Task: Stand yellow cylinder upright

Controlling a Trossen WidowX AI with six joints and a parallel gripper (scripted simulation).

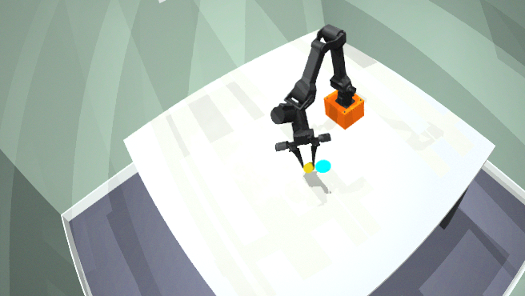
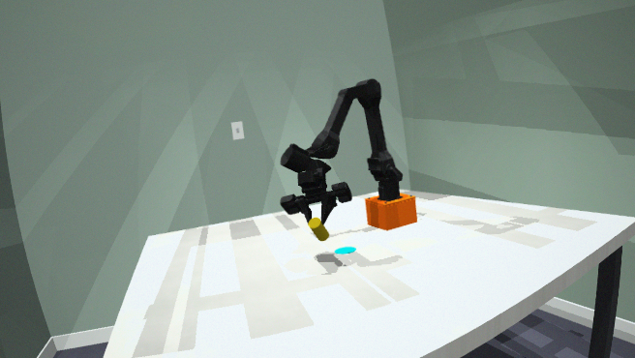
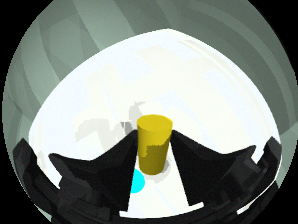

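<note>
The yellow tall cylinder is 1 cm to the right of my gripper tip, 1 cm below it and 1 cm behind it. The rest, counted from my gripper tip: cyan circle: 10 cm below, 9 cm behind, 2 cm to the right.
</note>
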